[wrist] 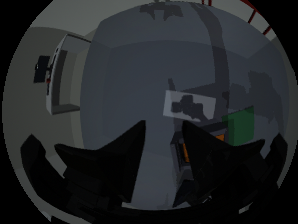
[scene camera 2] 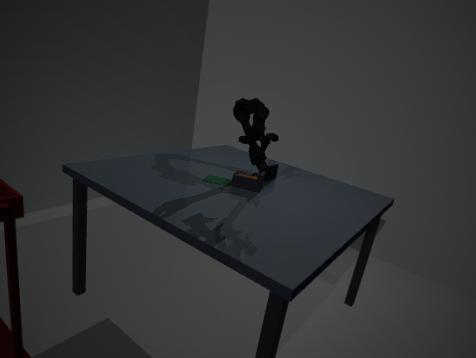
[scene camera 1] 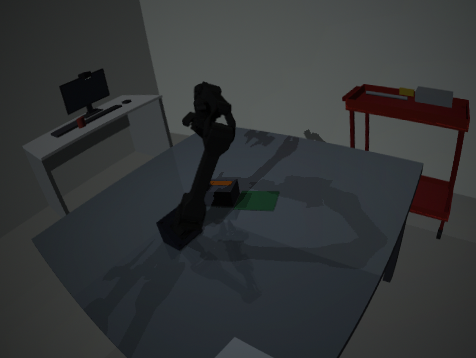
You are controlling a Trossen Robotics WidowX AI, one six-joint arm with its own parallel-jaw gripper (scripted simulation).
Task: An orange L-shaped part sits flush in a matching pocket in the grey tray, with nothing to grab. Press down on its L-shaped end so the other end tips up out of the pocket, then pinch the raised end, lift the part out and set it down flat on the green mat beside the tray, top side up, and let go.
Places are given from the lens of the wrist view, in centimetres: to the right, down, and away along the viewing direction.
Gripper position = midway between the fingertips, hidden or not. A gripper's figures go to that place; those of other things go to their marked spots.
my gripper (wrist: 164, 124): 1, 1, 10
green mat (wrist: 241, 124): 29, 4, 21
